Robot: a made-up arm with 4 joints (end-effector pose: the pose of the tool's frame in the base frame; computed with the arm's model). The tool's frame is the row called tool. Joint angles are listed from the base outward.
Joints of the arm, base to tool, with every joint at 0 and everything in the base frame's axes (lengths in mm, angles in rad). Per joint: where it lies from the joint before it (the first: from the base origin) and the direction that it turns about. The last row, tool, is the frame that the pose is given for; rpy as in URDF.
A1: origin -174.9 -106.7 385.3 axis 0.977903 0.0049 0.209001
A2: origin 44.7 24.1 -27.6 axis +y
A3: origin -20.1 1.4 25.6 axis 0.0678 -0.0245 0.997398
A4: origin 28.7 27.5 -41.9 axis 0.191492 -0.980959 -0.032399
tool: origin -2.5 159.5 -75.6 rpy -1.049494 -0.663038 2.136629
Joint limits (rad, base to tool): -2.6..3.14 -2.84..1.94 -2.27..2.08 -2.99..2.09
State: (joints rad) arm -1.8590 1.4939 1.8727 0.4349
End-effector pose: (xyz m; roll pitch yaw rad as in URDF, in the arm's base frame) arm -0.1482 0.0723 0.3025 0.0538 -0.9042 1.1214
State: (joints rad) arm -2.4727 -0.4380 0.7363 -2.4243
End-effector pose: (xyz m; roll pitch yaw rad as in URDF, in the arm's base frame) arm -0.3145 -0.2115 0.3285 -1.8479 0.4534 -1.6826
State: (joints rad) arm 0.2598 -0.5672 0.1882 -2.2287
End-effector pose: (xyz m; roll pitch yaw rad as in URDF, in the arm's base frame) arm -0.2582 0.0748 0.3479 0.8294 -0.3308 1.2828
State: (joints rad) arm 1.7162 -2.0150 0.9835 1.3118
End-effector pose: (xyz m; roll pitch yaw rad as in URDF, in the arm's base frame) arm -0.1619 0.0334 0.6199 2.2648 0.0929 1.2113
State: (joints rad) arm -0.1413 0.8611 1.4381 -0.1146
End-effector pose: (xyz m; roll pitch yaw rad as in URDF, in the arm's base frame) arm -0.3254 -0.0154 0.4469 -2.4972 -1.3841 -1.4316
